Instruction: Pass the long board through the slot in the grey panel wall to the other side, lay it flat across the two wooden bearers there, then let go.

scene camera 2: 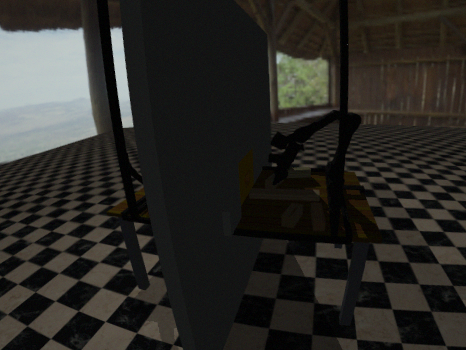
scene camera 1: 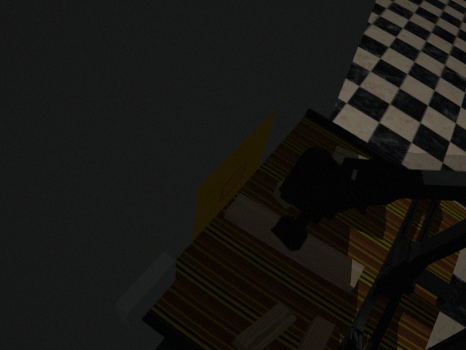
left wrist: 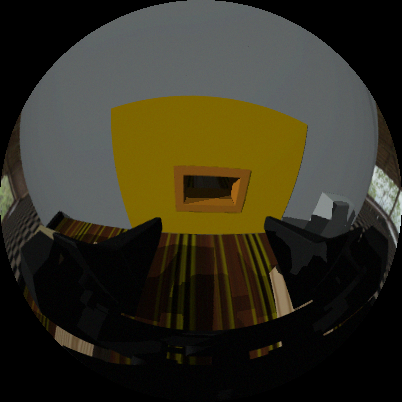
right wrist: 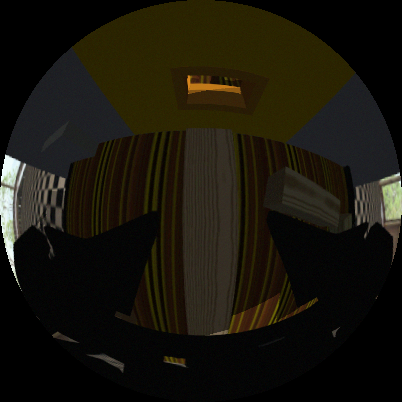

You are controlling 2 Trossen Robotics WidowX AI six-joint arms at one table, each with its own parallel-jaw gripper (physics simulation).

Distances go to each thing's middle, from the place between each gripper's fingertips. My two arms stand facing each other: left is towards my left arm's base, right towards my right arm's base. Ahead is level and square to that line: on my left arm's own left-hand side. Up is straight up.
Labels:
Now: the grey block [left wrist: 331, 212] 31 cm behind my left hand, 10 cm to the right of it and 5 cm below it.
Now: right hand 30 cm past the grey block, 17 cm to the right of it and 3 cm above it.

